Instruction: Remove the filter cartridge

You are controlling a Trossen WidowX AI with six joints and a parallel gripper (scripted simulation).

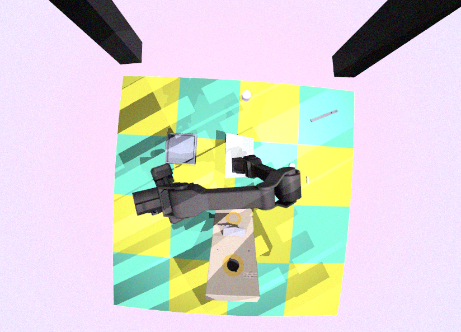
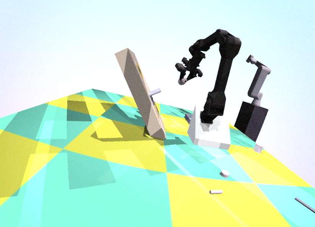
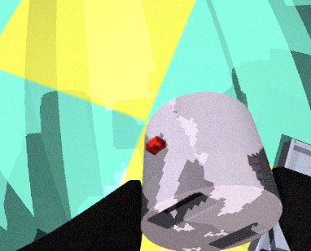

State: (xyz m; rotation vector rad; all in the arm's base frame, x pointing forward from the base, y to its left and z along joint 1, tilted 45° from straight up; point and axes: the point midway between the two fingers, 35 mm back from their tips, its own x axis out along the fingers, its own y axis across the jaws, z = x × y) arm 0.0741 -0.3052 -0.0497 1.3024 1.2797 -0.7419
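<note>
My gripper tip is now 25 cm above the grey tray, 18 cm past it and 1 cm to the left of it. Also, from my gripper tip: short peg (65 cm to the left, 26 cm below, 1 cm ahead); beige service panel (24 cm to the left, 24 cm ahead, 8 cm below); round filter cartridge (right at my gripper tip).
</note>
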